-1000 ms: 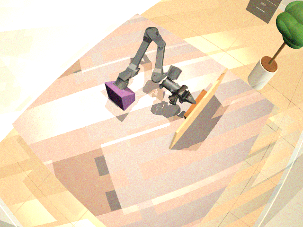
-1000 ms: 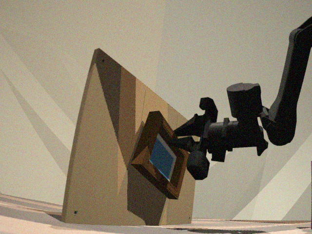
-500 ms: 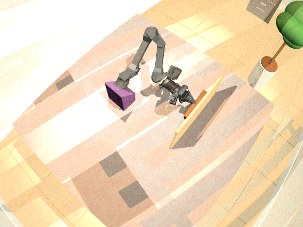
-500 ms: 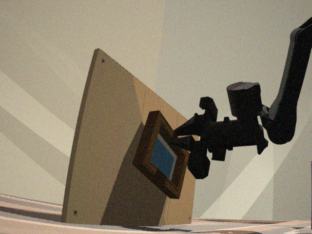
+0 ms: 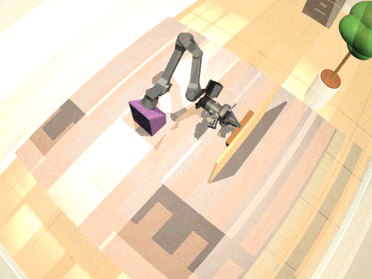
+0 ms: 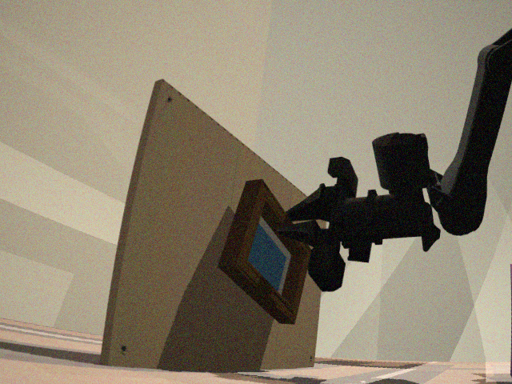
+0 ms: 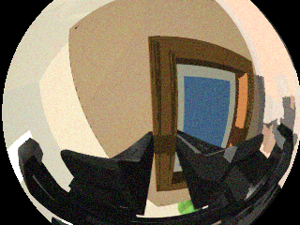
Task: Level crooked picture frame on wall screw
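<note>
Right now the picture frame is 5 cm below my gripper tip, 2 cm to the left of it and 1 cm ahead of it. From my gripper tip the other things lie so: wall panel (6 cm below, 2 cm to the left, 2 cm ahead).
</note>
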